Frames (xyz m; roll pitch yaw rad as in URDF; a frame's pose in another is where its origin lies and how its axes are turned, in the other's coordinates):
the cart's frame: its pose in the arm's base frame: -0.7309 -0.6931 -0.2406 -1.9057 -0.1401 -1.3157
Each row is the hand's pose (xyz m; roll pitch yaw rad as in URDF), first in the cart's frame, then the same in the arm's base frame.
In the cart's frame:
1: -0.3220 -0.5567 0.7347 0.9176 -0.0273 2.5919
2: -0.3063 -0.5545 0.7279 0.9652 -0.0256 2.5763
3: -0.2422 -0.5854 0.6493 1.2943 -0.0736 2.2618
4: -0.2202 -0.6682 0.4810 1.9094 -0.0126 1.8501
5: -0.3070 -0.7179 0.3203 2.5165 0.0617 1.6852
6: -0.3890 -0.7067 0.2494 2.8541 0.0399 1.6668
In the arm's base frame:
1: 0.0271 -0.1249 -0.0041 2.8913 0.6640 2.0122
2: 0.0241 -0.1417 -0.0017 2.9446 0.6777 2.0220
3: -0.0238 -0.2119 0.0617 -2.9209 0.9816 2.1618
4: -0.1505 -0.2482 0.1970 -1.6076 1.2270 2.9500
5: -0.3068 -0.1857 0.2837 -0.5418 1.1762 -2.8472
6: -0.3960 -0.1232 0.2848 -0.1523 1.1959 -2.7921

